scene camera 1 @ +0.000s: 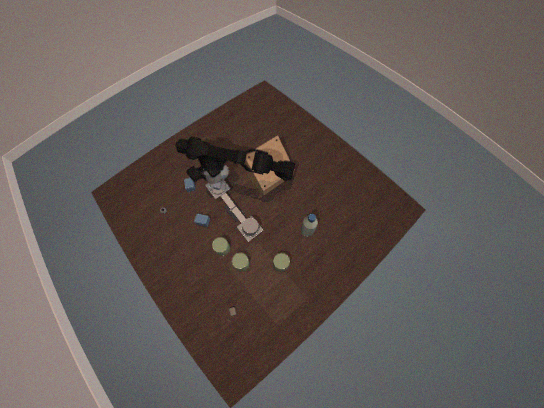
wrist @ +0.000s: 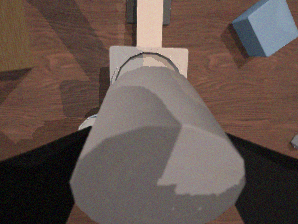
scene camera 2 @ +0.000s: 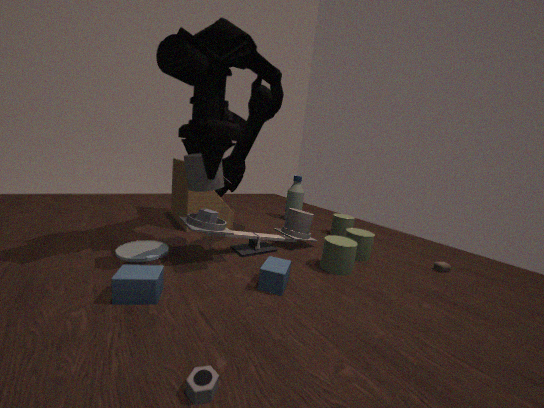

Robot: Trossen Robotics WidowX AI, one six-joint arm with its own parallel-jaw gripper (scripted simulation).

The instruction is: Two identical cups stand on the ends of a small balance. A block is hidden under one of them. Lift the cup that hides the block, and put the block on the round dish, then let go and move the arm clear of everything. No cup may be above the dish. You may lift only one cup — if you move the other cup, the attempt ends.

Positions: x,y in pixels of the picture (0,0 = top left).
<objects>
gripper: holds a grey cup (scene camera 2: 197,179)
</objects>
